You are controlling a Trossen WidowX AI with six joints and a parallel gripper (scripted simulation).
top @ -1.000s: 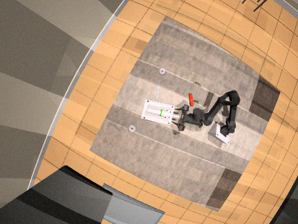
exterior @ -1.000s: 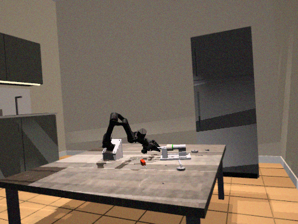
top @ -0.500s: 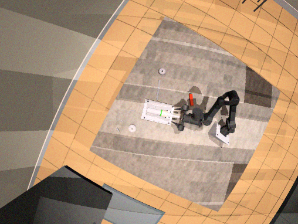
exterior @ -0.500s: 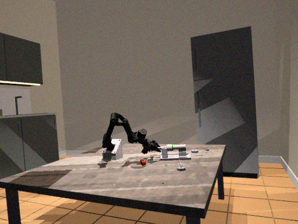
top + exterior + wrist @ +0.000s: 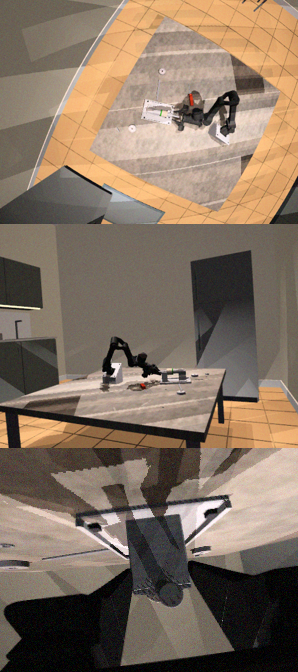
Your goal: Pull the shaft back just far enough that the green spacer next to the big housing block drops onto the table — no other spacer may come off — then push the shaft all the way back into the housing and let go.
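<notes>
The shaft lies 4 cm ahead of my gripper tip, 2 cm to the left of it and 2 cm above it. Also, from my gripper tip: thin rod: 20 cm ahead, 9 cm to the right, 6 cm below; then cream spacer: 6 cm ahead, 3 cm to the left, 2 cm above; then green spacer: 8 cm ahead, 4 cm to the left, 2 cm above.
</notes>
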